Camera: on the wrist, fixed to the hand. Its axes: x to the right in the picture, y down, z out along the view.
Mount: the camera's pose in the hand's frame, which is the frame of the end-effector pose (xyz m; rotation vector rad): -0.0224 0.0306 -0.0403 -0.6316 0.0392 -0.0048
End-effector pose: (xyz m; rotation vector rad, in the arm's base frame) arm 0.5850 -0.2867 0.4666 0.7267 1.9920 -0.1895
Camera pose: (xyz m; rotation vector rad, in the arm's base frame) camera 0.5800 -0.2544 0.5112 0.3156 1.9319 0.4396
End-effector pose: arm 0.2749 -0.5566 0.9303 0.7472 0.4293 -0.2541
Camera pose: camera 0.2550 -0.5050 0.9327 0.1323 0.5133 -0.0960
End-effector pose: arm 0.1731 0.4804 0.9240 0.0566 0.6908 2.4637
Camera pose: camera 0.1684 0.4281 0.9065 -0.2347 -0.0942 2.5688
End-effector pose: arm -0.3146 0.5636 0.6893 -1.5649 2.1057 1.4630
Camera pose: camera -0.3123 0.5477 0.7423 1.5483 -1.5116 -1.9674
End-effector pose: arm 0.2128 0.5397 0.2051 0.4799 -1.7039 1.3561
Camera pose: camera 0.2179 0.5820 0.1698 0.0923 -1.9715 0.7485
